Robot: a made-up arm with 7 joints. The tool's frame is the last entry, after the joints. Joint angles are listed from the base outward. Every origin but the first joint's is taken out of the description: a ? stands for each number. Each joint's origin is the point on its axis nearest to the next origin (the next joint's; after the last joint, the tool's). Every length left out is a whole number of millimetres.
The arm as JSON. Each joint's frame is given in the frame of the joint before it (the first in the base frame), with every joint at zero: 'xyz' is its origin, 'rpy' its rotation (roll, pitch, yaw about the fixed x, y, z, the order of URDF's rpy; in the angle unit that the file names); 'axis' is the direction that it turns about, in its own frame. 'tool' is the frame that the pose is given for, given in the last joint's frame.
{
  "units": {
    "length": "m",
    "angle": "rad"
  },
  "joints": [
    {
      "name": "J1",
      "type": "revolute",
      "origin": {
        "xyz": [
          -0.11,
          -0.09,
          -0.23
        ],
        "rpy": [
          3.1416,
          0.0,
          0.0
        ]
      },
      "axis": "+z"
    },
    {
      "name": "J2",
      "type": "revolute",
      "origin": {
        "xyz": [
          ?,
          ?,
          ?
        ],
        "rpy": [
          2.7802,
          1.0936,
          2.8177
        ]
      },
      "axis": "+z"
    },
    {
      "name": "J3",
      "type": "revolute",
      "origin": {
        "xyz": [
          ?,
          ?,
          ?
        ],
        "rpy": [
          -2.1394,
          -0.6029,
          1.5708
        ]
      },
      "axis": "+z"
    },
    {
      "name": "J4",
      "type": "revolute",
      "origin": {
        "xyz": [
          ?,
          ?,
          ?
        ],
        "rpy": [
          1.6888,
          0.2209,
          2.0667
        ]
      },
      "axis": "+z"
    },
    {
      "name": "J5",
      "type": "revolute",
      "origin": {
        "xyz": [
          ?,
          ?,
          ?
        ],
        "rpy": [
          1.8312,
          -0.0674,
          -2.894
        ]
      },
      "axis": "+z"
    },
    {
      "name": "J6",
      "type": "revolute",
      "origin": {
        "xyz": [
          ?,
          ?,
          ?
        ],
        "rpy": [
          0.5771,
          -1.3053,
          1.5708
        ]
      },
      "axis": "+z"
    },
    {
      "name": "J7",
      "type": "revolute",
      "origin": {
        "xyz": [
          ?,
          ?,
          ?
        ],
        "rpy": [
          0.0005,
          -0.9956,
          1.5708
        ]
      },
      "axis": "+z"
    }
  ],
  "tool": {
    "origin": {
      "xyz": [
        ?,
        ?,
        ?
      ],
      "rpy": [
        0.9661,
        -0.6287,
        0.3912
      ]
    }
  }
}
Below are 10 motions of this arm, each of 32 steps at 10 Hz.
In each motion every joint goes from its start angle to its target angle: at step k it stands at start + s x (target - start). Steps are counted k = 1, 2, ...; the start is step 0. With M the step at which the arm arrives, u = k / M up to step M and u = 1 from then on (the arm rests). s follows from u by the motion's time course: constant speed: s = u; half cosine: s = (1 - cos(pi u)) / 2; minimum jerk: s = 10 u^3 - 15 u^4 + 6 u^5.
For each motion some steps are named. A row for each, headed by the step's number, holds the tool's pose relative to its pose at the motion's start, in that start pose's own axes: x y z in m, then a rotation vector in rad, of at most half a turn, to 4 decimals.
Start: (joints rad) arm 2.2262 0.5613 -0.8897 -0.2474 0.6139 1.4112 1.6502
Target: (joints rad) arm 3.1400 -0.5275 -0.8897 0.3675 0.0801 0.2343 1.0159
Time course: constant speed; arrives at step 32
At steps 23, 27, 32:
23: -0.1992 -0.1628 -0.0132 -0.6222 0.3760 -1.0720
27: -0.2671 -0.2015 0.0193 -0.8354 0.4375 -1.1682
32: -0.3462 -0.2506 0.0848 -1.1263 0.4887 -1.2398

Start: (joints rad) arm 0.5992 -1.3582 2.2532 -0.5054 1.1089 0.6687 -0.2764
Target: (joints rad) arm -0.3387 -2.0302 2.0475 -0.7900 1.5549 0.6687 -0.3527
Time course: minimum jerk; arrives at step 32
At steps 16, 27, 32:
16: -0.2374 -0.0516 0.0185 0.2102 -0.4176 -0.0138
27: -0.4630 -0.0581 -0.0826 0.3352 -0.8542 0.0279
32: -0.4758 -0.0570 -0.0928 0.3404 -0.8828 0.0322

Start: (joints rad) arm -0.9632 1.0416 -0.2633 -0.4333 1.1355 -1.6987 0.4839
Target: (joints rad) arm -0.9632 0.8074 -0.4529 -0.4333 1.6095 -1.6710 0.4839
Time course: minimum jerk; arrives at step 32
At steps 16, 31, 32:
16: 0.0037 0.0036 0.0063 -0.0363 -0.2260 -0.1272
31: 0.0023 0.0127 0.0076 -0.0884 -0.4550 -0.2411
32: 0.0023 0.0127 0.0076 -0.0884 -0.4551 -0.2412

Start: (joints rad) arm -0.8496 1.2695 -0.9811 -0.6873 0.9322 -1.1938 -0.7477
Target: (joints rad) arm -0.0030 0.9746 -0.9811 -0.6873 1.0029 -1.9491 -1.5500
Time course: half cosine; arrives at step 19
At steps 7, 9, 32:
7: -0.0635 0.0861 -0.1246 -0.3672 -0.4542 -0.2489
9: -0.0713 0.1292 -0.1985 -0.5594 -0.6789 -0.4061
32: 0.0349 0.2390 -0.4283 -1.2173 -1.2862 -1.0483

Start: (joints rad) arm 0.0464 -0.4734 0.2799 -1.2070 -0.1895 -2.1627 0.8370
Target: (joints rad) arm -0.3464 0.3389 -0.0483 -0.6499 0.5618 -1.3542 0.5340
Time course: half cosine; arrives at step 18
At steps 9, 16, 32:
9: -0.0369 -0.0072 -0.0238 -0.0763 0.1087 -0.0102
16: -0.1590 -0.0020 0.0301 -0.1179 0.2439 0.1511
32: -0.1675 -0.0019 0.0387 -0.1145 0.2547 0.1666

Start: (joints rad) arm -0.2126 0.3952 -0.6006 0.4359 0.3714 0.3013 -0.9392
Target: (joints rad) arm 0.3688 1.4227 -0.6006 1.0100 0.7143 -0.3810 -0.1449
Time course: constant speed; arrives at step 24
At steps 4, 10, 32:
4: -0.0201 0.0108 -0.0248 -0.0240 0.1651 0.3249
10: -0.0691 -0.0039 -0.0553 -0.0930 0.4240 0.8019
32: -0.1080 -0.1807 -0.0611 -0.4388 1.0935 1.8006

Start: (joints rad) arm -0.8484 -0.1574 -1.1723 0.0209 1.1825 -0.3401 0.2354
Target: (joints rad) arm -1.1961 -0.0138 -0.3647 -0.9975 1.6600 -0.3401 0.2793
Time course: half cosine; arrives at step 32
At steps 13, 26, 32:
13: -0.0309 0.0469 -0.0748 -0.1698 -0.4296 0.1001
26: 0.0325 0.0842 -0.2059 -0.3903 -1.1169 0.2084
32: 0.0561 0.0893 -0.2203 -0.4191 -1.2202 0.2112

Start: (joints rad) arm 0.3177 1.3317 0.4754 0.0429 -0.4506 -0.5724 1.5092
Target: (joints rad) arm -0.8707 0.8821 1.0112 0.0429 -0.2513 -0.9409 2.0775
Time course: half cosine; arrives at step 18
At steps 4, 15, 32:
4: 0.0003 0.0589 0.0073 0.0199 -0.0234 0.0905
15: -0.1066 0.3697 0.2523 0.2948 -0.3021 0.4997
32: -0.1231 0.3806 0.2842 0.3311 -0.3265 0.5182

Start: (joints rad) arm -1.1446 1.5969 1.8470 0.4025 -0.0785 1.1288 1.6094
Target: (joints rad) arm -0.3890 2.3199 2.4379 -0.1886 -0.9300 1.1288 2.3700
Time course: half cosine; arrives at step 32
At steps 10, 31, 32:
10: -0.0952 0.0098 -0.0075 0.0782 0.1010 0.2997
31: -0.3834 -0.0894 0.0404 0.3953 0.2693 1.4460
32: -0.3841 -0.0900 0.0405 0.3962 0.2694 1.4497

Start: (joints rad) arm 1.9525 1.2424 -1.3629 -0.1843 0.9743 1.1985 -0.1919
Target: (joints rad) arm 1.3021 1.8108 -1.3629 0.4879 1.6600 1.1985 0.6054
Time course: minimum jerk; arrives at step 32
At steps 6, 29, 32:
6: 0.0184 0.0112 0.0031 0.0563 0.0591 -0.0235
29: 0.3483 -0.1557 0.1162 1.8368 0.4940 -0.0478
32: 0.3494 -0.1595 0.1161 1.8525 0.4902 -0.0435

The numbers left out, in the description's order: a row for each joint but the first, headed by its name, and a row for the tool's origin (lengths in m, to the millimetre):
J2: -0.054 0.296 0.0
J3: -0.066 0.084 0.0
J4: -0.029 0.006 0.0
J5: 0.206 -0.04 0.0
J6: 0.052 -0.052 0.0
J7: 0.103 -0.386 0.0
tool: 0.019 0.041 0.0

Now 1 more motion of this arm.
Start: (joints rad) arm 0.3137 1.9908 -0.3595 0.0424 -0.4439 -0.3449 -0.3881
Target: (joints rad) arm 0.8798 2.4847 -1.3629 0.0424 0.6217 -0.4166 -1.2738
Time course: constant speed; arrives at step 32
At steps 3, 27, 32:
3: -0.0070 -0.0115 -0.0060 -0.0888 -0.0389 -0.0401
27: -0.0127 -0.0488 0.0462 -0.8134 -0.3585 -0.3508
32: 0.0059 -0.0409 0.0673 -0.9748 -0.4257 -0.4079

